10 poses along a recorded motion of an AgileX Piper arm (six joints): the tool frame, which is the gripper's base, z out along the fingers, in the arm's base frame.
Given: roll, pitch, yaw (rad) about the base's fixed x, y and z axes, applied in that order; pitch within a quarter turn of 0, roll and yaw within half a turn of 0; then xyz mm.
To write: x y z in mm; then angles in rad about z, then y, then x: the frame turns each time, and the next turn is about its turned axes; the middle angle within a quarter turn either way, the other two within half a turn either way. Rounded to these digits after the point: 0 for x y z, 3 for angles.
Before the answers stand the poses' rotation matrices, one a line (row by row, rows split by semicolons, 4 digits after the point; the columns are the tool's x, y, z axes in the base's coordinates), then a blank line. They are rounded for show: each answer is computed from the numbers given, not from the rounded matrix.
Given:
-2.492, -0.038, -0.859, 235, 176, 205
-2.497, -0.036, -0.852, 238, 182, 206
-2.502, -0.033, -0.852, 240, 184, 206
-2.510, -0.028, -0.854, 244, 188, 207
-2.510, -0.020, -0.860, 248, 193, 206
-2.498, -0.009, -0.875, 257, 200, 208
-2.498, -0.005, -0.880, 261, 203, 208
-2.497, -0.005, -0.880, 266, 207, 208
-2.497, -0.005, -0.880, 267, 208, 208
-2.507, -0.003, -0.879, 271, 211, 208
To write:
0.6527 -0.5880 0.4778; -0.7566 -0.5376 0.3722; 0.0380 -0.6044 -0.7958
0.6581 -0.5873 0.4712; -0.7521 -0.5426 0.3740; 0.0360 -0.6005 -0.7988
0.6581 -0.5909 0.4666; -0.7522 -0.5431 0.3731; 0.0330 -0.5965 -0.8019
0.6567 -0.5976 0.4600; -0.7536 -0.5427 0.3709; 0.0280 -0.5902 -0.8068
0.6523 -0.6039 0.4580; -0.7577 -0.5355 0.3730; 0.0200 -0.5903 -0.8069
0.6410 -0.6105 0.4652; -0.7675 -0.5169 0.3791; 0.0090 -0.6000 -0.7999
0.6371 -0.6146 0.4650; -0.7707 -0.5120 0.3793; 0.0050 -0.6001 -0.7999
0.6371 -0.6142 0.4657; -0.7707 -0.5116 0.3798; 0.0050 -0.6009 -0.7993
0.6371 -0.6142 0.4657; -0.7707 -0.5116 0.3798; 0.0050 -0.6009 -0.7993
0.6379 -0.6190 0.4581; -0.7701 -0.5151 0.3763; 0.0030 -0.5928 -0.8053

235, 176, 205, -0.859, -0.038, -2.492
238, 182, 206, -0.852, -0.036, -2.497
240, 184, 206, -0.852, -0.033, -2.502
244, 188, 207, -0.854, -0.028, -2.510
248, 193, 206, -0.860, -0.020, -2.510
257, 200, 208, -0.875, -0.009, -2.498
261, 203, 208, -0.880, -0.005, -2.498
266, 207, 208, -0.880, -0.005, -2.497
267, 208, 208, -0.880, -0.005, -2.497
271, 211, 208, -0.879, -0.003, -2.507

